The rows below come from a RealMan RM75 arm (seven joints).
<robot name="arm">
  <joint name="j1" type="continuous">
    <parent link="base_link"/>
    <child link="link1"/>
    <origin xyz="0 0 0.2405"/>
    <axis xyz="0 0 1"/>
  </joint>
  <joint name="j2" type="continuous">
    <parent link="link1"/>
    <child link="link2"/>
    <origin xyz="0 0 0" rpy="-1.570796 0 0"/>
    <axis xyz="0 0 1"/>
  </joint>
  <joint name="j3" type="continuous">
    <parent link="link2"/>
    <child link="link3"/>
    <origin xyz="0 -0.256 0" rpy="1.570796 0 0"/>
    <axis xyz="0 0 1"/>
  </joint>
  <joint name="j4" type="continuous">
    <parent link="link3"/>
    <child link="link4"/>
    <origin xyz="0 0 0" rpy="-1.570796 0 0"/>
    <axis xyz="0 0 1"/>
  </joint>
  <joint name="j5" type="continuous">
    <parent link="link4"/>
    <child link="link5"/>
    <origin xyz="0 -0.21 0" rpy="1.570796 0 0"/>
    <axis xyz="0 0 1"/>
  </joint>
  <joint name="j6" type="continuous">
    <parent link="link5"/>
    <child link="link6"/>
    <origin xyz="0 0 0" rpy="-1.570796 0 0"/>
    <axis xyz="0 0 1"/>
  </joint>
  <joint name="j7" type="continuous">
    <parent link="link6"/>
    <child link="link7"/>
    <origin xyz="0 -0.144 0" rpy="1.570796 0 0"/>
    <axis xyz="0 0 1"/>
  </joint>
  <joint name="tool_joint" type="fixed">
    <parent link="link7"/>
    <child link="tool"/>
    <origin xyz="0 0 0"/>
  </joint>
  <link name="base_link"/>
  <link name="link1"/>
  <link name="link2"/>
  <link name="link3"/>
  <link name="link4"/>
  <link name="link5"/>
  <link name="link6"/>
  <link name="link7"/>
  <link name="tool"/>
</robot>
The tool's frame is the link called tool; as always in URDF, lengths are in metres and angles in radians. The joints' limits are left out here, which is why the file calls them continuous.
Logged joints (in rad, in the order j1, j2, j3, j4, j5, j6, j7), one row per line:
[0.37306 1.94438 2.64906 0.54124 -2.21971 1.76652 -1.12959]
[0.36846 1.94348 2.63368 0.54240 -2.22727 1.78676 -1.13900]
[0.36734 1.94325 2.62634 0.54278 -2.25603 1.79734 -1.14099]
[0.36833 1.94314 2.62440 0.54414 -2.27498 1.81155 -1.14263]
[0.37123 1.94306 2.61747 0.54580 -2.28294 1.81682 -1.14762]
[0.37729 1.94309 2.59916 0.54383 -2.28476 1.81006 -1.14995]
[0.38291 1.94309 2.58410 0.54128 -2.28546 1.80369 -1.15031]
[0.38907 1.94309 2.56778 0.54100 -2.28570 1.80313 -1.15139]
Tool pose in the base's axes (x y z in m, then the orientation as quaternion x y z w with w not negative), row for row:
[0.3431 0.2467 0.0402 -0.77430 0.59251 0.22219 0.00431]
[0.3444 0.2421 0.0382 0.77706 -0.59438 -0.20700 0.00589]
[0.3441 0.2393 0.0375 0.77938 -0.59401 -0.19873 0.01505]
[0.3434 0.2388 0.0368 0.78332 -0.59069 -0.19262 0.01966]
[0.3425 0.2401 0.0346 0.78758 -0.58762 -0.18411 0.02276]
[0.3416 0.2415 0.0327 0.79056 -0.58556 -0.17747 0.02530]
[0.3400 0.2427 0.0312 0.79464 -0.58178 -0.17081 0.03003]
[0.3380 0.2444 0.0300 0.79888 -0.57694 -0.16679 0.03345]
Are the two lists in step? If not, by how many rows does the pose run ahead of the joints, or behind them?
The pose runs 1 row ahead of the joints: the pose in row i belongs to the joints in row i + 1.
